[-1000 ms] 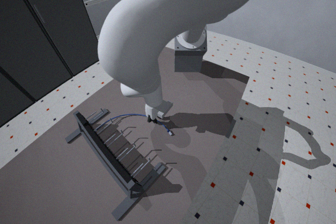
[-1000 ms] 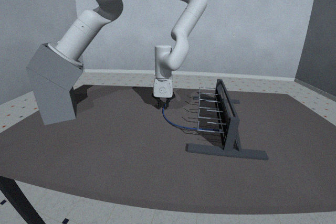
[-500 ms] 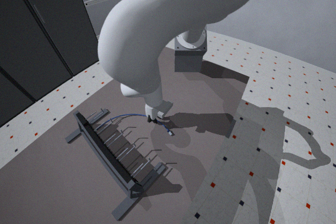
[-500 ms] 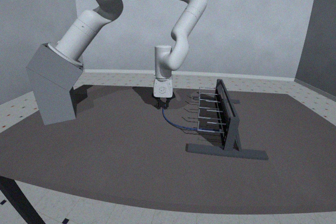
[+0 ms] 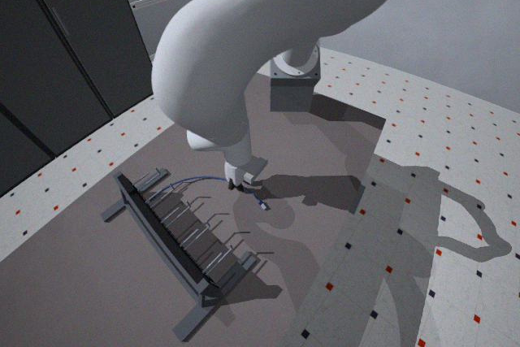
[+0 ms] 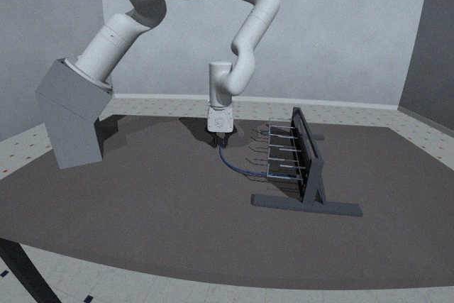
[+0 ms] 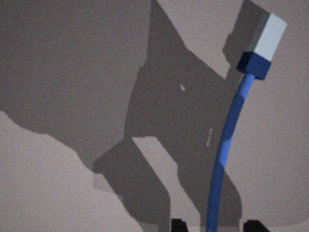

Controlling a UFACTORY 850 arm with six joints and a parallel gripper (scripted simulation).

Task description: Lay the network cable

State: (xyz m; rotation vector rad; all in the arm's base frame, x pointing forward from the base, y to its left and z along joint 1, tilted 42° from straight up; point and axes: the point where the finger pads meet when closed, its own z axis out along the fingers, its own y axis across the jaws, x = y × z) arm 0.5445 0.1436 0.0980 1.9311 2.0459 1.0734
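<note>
The plug lies 110 mm to the left of my hand and 20 mm below it. The rest, counted from my hand: dark patch panel (310 mm ahead, 30 mm to the right, 40 mm above).
</note>
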